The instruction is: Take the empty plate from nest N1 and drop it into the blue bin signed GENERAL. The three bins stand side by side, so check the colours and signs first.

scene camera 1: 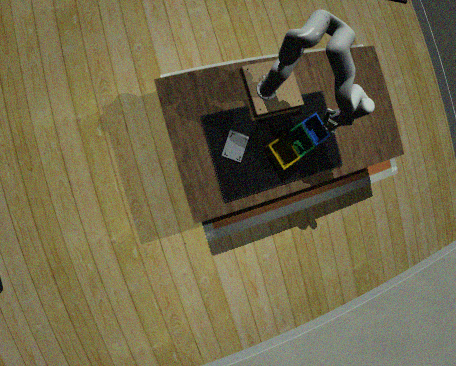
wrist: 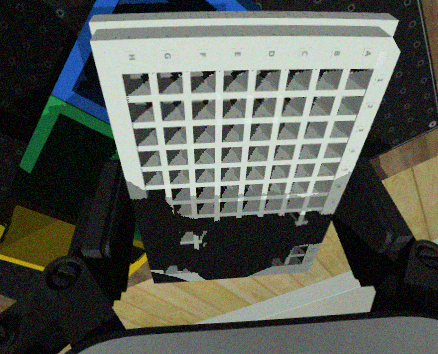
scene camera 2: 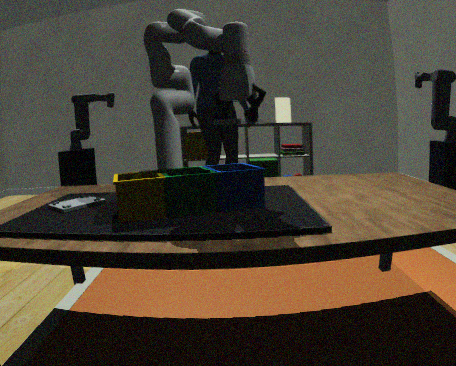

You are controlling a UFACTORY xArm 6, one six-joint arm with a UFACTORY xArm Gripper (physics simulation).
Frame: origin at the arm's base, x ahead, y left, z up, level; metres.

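Seen in the pictures: gripper, fingertip midpoint: [scene camera 1: 330, 121] [wrist: 236, 183]; arm's base, link origin: [scene camera 1: 266, 90].
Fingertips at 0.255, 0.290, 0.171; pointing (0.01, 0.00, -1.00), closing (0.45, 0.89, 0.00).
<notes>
Offsets run from my fingertips to a thing's middle, as dx, dy, dz. Level surfaces: height alone.
My gripper [scene camera 1: 331, 120] [scene camera 2: 254, 104] [wrist: 236, 183] is shut on the white plate {+0.000, +0.001, +0.002} [wrist: 235, 122], a grid of square wells lettered A to H. The plate looks level between the fingers; part lies in dark shadow. It is hard to make out in the scene views. The gripper is raised high above the table, near the blue bin's right side in scene camera 1. The blue bin [scene camera 1: 323, 123] [scene camera 2: 242, 190] [wrist: 75, 65] adjoins the green bin [scene camera 1: 299, 146] [scene camera 2: 190, 195] [wrist: 40, 130]. The light grey nest {+0.063, -0.520, -0.212} [scene camera 1: 235, 146] [scene camera 2: 75, 203] lies flat and bare. No bin sign is legible.
The yellow bin [scene camera 1: 294, 163] [scene camera 2: 140, 197] [wrist: 40, 240] stands at the other end of the row. All three bins stand on the black mat {dz -0.221} [scene camera 1: 250, 185] [scene camera 2: 300, 215]. The wooden table {dz -0.234} [scene camera 2: 375, 200] extends beyond it. A person [scene camera 2: 206, 80] stands behind the arm in scene camera 2.
</notes>
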